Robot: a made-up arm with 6 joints.
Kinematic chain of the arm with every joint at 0, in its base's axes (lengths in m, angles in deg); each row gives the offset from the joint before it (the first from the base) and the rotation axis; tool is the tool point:
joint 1: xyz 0 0 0.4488 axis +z
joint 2: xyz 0.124 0 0 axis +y
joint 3: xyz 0 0 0.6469 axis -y
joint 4: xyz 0 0 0.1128 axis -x
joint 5: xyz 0.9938 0 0 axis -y
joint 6: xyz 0.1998 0 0 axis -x
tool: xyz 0 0 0
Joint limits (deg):
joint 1: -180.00..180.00
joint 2: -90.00..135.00
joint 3: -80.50..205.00
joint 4: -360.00..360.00
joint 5: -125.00..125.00
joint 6: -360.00..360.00
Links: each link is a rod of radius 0.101 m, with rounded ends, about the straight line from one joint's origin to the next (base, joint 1, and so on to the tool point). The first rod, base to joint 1, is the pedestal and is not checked.
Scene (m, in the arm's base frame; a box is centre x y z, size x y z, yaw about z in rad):
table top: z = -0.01
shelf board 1: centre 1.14 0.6 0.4 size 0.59 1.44 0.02 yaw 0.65
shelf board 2: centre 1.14 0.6 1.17 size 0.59 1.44 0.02 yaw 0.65
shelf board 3: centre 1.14 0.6 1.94 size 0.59 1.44 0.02 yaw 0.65
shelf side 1: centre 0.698 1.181 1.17 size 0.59 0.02 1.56 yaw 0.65
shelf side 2: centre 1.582 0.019 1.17 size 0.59 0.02 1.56 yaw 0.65
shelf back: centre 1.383 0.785 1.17 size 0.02 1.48 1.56 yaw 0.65
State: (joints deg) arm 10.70 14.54 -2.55 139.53 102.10 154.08
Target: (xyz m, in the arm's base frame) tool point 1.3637 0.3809 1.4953
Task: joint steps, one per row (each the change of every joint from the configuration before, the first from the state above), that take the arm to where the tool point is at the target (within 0.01 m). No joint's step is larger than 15 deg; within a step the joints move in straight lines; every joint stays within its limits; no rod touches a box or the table.
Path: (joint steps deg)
1: -3.92 -10.08 -10.36 2.33 5.17 0.00
2: -3.93 -10.09 -10.36 2.33 5.17 0.00
3: -3.92 -10.08 -10.37 2.32 5.17 0.00
4: -1.61 0.13 11.42 -1.38 -7.71 0.00
5: -1.62 0.14 11.42 -1.38 -7.72 0.00
6: -1.61 0.13 11.42 -1.39 -7.72 0.00
7: -1.62 0.14 11.42 -1.38 -7.72 0.00
8: 5.97 14.13 13.54 -3.31 -9.22 0.00
9: 5.96 14.13 13.53 -3.32 -9.23 0.00
10: 5.97 14.13 13.54 -3.32 -9.23 0.00

